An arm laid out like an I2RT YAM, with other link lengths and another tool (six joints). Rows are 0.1 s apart.
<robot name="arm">
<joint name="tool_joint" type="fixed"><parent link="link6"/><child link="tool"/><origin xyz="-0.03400 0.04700 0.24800" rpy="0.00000 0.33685 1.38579"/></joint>
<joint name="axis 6" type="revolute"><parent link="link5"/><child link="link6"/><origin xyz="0.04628 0.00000 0.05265" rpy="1.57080 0.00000 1.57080"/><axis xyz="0 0 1"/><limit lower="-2.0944" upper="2.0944"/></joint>
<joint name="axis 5" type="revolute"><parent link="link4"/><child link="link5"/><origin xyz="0.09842 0.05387 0.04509" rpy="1.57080 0.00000 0.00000"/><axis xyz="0 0 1"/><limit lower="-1.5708" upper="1.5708"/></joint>
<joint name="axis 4" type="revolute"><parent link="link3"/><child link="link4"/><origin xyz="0.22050 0.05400 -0.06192" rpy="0.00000 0.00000 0.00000"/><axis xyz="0 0 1"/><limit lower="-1.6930" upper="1.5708"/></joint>
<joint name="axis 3" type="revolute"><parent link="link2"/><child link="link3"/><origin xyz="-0.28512 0.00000 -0.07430" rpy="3.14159 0.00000 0.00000"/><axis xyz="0 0 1"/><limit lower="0.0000" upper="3.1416"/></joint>
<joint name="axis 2" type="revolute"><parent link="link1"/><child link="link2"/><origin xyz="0.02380 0.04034 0.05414" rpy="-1.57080 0.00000 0.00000"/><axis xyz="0 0 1"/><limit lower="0.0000" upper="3.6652"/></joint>
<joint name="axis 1" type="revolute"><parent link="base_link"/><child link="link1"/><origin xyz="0.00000 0.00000 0.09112" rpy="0.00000 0.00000 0.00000"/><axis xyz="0 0 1"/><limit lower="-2.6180" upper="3.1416"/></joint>
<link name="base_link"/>
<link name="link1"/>
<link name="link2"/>
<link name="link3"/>
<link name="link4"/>
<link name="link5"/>
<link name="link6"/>
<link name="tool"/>
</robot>
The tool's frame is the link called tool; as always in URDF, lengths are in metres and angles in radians.
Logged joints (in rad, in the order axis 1, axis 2, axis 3, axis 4, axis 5, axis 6), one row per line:
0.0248 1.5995 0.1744 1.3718 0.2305 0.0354
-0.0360 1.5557 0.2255 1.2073 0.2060 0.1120
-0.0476 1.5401 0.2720 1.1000 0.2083 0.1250
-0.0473 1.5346 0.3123 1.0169 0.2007 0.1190
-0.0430 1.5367 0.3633 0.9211 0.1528 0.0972
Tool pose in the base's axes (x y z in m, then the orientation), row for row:
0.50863 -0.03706 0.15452 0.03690 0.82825 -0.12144 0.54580
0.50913 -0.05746 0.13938 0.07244 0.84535 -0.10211 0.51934
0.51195 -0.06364 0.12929 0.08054 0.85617 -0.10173 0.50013
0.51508 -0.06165 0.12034 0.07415 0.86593 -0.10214 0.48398
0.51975 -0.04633 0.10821 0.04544 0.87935 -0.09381 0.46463
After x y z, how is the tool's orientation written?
As a quaternion, x y z w.
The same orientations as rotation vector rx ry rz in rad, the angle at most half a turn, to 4 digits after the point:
0.0875 1.9640 -0.2880
0.1737 2.0273 -0.2449
0.1948 2.0704 -0.2460
0.1806 2.1089 -0.2488
0.1116 2.1600 -0.2304

